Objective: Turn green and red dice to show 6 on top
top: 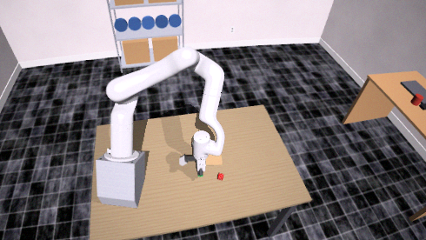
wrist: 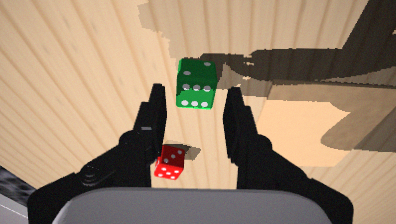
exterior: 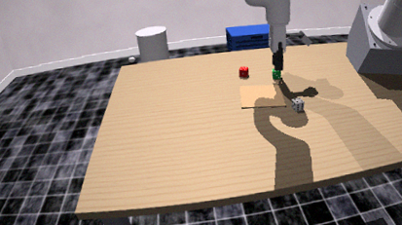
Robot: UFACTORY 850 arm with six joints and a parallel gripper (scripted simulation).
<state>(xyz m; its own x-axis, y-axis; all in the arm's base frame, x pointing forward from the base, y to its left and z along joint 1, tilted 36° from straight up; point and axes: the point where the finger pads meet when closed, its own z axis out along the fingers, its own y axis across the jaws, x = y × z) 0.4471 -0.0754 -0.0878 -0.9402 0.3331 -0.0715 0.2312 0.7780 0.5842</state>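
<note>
The green die is 4 cm below my hand. Also, from my hand: red die (11 cm ahead, 6 cm to the right, 4 cm below); tan mat (11 cm ahead, 12 cm to the left, 6 cm below); white die (3 cm ahead, 23 cm to the left, 4 cm below).
</note>
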